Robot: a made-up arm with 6 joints. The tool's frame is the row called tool. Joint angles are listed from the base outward.
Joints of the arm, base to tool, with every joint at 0 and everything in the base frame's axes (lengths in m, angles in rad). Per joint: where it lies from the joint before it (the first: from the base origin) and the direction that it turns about. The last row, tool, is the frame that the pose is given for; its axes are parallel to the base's.
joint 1: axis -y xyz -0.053 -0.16 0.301
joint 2: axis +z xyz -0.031 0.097 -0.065
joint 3: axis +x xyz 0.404 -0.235 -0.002
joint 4: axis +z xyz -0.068 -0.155 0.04
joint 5: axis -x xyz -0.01 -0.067 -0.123
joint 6: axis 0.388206 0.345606 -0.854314 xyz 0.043 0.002 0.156
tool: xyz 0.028 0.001 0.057
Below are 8 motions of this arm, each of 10 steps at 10 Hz.
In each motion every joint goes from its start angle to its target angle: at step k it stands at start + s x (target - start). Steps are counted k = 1, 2, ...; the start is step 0. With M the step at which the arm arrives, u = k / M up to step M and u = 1 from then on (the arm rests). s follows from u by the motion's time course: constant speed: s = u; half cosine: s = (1 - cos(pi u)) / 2; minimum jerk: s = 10 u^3 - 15 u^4 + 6 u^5.
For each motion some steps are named. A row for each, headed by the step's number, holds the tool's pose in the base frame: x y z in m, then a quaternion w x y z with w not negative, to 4 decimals.
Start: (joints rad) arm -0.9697 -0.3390 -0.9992 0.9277 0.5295 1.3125
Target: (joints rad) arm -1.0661 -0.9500 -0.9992 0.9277 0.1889 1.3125
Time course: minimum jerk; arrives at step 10
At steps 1, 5, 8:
1: 0.1694 -0.3953 0.1454 0.6913 -0.5575 0.4582 -0.0374
5: 0.1284 -0.4846 0.2251 0.5775 -0.5663 0.5547 -0.1951
8: 0.0830 -0.5442 0.3229 0.4581 -0.5557 0.6056 -0.3385

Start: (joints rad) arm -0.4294 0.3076 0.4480 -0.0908 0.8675 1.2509
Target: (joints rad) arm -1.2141 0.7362 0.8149 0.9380 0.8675 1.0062
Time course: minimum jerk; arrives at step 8
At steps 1, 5, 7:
1: 0.3378 -0.2963 0.0617 0.8519 -0.0611 0.3075 -0.4195
5: 0.1404 -0.1411 -0.1151 0.8372 0.2150 0.5026 0.0159
7: 0.0405 -0.0984 -0.1368 0.7634 0.3741 0.5165 0.1025

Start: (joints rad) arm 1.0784 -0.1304 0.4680 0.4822 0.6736 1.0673
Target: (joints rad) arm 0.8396 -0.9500 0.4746 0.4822 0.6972 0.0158
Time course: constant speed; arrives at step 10
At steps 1, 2, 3, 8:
1: 0.1024 -0.5074 0.5118 0.8318 0.2426 -0.4554 -0.2046
2: 0.0872 -0.5244 0.4779 0.8303 0.2180 -0.4644 -0.2176
3: 0.0700 -0.5382 0.4436 0.8295 0.1917 -0.4712 -0.2307
8: -0.0409 -0.5586 0.2768 0.8334 0.0388 -0.4680 -0.2915

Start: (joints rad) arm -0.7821 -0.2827 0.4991 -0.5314 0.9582 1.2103
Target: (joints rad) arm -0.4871 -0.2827 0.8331 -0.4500 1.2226 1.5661
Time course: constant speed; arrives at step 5
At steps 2, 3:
2: 0.0959 -0.5243 0.0650 0.4587 -0.2330 0.3655 -0.7757
3: 0.1062 -0.5131 0.0652 0.4509 -0.2002 0.3535 -0.7948

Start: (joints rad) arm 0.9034 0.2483 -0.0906 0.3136 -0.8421 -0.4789
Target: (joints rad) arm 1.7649 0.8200 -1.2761 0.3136 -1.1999 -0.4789
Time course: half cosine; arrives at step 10
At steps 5, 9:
5: -0.1069 -0.2528 0.9401 0.6706 -0.2503 -0.5039 0.4834
9: -0.4447 0.0327 0.7742 0.5178 -0.5415 -0.5783 0.3228

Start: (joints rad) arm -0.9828 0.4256 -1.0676 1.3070 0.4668 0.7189
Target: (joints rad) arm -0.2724 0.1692 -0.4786 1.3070 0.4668 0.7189
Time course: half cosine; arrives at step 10
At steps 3, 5, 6, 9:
3: 0.2527 -0.1201 0.0726 0.6507 -0.3102 0.3291 0.6099
5: 0.2971 -0.1742 0.1430 0.7324 -0.3037 0.2816 0.5404
6: 0.3112 -0.2030 0.1832 0.7726 -0.2955 0.2482 0.5042
9: 0.3197 -0.2626 0.2677 0.8459 -0.2683 0.1612 0.4319

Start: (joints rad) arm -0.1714 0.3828 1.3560 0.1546 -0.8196 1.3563
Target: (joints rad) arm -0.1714 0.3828 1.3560 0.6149 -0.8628 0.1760
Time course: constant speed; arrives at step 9
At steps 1, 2, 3, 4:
1: 0.3598 -0.2002 -0.2113 0.1640 0.7074 0.6873 0.0197
2: 0.3760 -0.1975 -0.2070 0.2010 0.7396 0.6399 0.0554
3: 0.3915 -0.1952 -0.2013 0.2341 0.7687 0.5882 0.0914
4: 0.4061 -0.1935 -0.1945 0.2630 0.7945 0.5324 0.1271

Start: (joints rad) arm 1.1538 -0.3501 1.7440 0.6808 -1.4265 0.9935
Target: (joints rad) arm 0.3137 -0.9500 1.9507 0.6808 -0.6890 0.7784
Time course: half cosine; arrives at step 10
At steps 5, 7, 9, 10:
5: 0.4328 -0.4965 0.2466 0.1873 0.7270 -0.0691 0.6570
7: 0.3052 -0.5625 0.0851 0.2329 0.8204 -0.2105 0.4779
9: 0.1958 -0.5880 0.0150 0.2720 0.8479 -0.2886 0.3518
10: 0.1798 -0.5905 0.0077 0.2779 0.8498 -0.2984 0.3342

